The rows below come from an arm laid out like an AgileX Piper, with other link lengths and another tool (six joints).
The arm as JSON. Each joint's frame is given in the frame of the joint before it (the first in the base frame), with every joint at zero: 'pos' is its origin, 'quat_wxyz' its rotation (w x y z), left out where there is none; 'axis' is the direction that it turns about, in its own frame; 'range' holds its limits. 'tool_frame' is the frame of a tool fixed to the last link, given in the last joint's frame.
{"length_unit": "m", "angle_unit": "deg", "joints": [
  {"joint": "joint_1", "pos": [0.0, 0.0, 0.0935], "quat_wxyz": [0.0, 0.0, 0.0, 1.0], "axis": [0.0, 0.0, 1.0], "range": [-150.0, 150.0]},
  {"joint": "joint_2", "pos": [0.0, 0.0, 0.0], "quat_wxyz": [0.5, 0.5, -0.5, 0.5], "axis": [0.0, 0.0, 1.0], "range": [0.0, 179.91]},
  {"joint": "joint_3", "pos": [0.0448, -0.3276, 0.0], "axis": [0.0, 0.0, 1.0], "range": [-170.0, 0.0]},
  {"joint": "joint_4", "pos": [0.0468, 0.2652, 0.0], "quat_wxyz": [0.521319, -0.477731, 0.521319, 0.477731], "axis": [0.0, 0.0, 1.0], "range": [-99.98, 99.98]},
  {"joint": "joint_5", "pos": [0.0, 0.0, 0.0], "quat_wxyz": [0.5, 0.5, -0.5, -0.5], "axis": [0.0, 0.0, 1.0], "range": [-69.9, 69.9]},
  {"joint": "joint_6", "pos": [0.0, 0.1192, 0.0], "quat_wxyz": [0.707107, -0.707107, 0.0, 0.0], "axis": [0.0, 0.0, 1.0], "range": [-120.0, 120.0]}
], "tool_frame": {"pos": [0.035, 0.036, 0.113], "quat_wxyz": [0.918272, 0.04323, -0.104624, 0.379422]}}
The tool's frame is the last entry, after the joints.
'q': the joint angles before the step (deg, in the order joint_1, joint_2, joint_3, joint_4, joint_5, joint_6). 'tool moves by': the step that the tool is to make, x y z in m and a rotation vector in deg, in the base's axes. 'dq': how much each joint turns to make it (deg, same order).
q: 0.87 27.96 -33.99 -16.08 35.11 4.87
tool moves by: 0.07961 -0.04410 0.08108 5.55 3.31 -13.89
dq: -0.16 24.90 -26.39 -11.45 9.91 18.35
